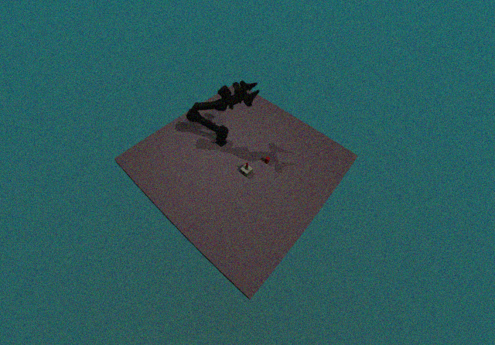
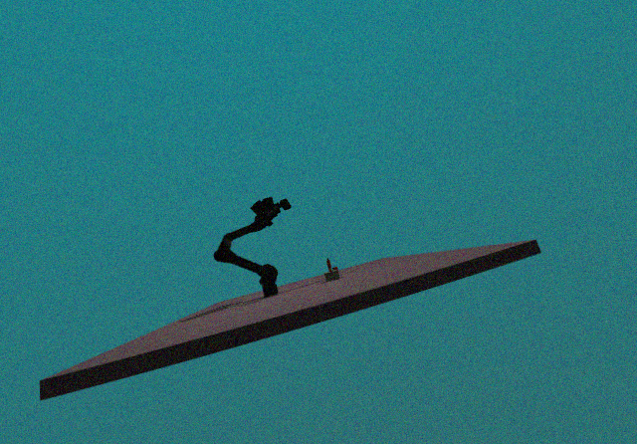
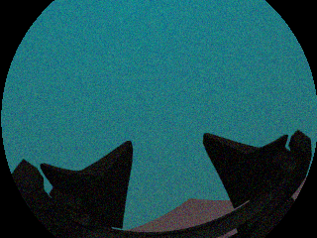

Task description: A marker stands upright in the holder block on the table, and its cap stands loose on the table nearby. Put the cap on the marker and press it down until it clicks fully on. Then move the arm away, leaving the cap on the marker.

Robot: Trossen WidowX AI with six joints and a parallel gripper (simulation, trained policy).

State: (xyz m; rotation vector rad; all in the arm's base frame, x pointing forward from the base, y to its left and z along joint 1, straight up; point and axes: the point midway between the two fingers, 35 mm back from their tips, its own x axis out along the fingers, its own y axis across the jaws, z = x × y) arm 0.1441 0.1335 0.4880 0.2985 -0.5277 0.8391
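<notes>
Now: gripper tip 480 mm above the red cap, 200 mm short of it and 60 mm to the left of it. The rest, counted from my gripper tip: pale holder block: 490 mm below, 230 mm to the right, 150 mm ahead.
</notes>
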